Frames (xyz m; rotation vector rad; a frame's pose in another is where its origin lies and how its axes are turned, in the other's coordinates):
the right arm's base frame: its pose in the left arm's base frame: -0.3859 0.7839 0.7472 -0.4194 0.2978 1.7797
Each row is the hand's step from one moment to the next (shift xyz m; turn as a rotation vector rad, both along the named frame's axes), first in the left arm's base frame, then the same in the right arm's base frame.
Working: the left arm's base frame: its pose in the right arm's base frame: -0.4459 -0.1670 -1.0464 0.4194 -0.2978 -1.7797

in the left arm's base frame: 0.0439 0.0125 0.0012 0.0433 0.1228 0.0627
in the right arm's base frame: 0.0011 -0.0456 0.0008 0.0713 -0.0733 0.1021
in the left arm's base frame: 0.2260 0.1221 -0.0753 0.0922 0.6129 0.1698
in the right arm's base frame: 0.0915 -0.2475 -0.0452 0.4441 -0.2429 0.3959
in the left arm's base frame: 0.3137 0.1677 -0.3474 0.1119 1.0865 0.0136
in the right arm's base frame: 0.2305 -0.3382 -0.2824 0.9224 -0.3749 0.4492
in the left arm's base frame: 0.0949 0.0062 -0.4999 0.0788 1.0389 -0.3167
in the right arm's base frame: 0.2014 -0.0835 -0.4598 1.0306 -0.3246 0.1357
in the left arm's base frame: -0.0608 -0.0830 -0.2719 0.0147 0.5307 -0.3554
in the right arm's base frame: 0.0578 0.0847 -0.2720 0.6156 -0.1371 -0.1020
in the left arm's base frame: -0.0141 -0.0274 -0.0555 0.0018 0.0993 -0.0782
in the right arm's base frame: 0.0030 0.0215 -0.0597 0.1204 -0.0245 -0.0295
